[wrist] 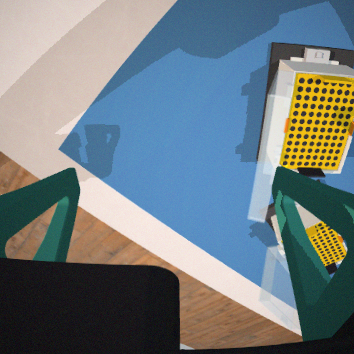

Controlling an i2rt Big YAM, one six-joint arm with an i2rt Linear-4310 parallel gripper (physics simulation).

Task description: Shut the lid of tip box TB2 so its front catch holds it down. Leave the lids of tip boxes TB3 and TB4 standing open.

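Observation:
A tip box with a yellow, dark-holed rack stands at the upper right of the wrist view, its right side cut off by the frame edge. A clear lid panel shows along its left side and reaches below it; the lid appears open. A second tip box with a yellow rack is at the lower right, partly hidden behind the right finger. A clear panel shows below it. No label tells which box is TB2, TB3 or TB4. My gripper is open and empty, left of both boxes, with its right fingertip near the upper box's lower left corner.
The upper box sits on a dark base with a pale block at its top end. A blue mat lies on a pale table. Wooden floor shows past the table edge. Shadows fall across mat and table.

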